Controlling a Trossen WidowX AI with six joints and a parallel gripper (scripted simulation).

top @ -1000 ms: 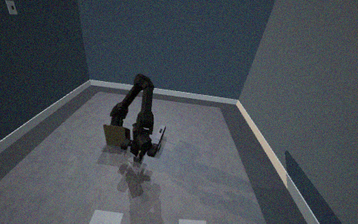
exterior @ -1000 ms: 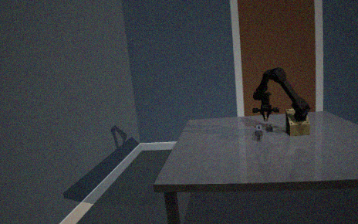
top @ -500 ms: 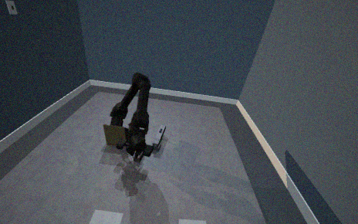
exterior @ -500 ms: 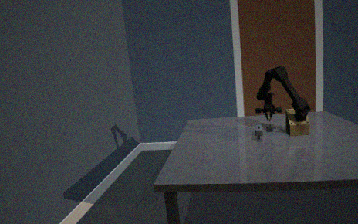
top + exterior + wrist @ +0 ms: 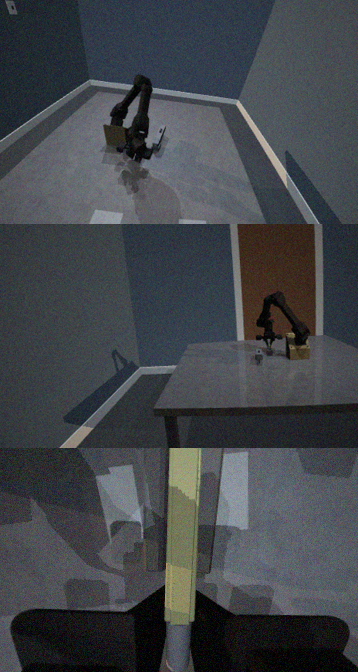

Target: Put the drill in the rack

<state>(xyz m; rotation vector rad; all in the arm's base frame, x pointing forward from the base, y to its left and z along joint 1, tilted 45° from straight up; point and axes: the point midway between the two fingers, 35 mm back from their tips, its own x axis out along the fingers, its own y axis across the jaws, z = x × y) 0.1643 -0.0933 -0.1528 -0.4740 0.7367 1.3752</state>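
My gripper tip is 10 mm short of the drill, 40 mm to the right of it and 40 mm below it. From my gripper tip the other things lie so: rack (10 mm ahead, 50 mm to the left, 10 mm below).
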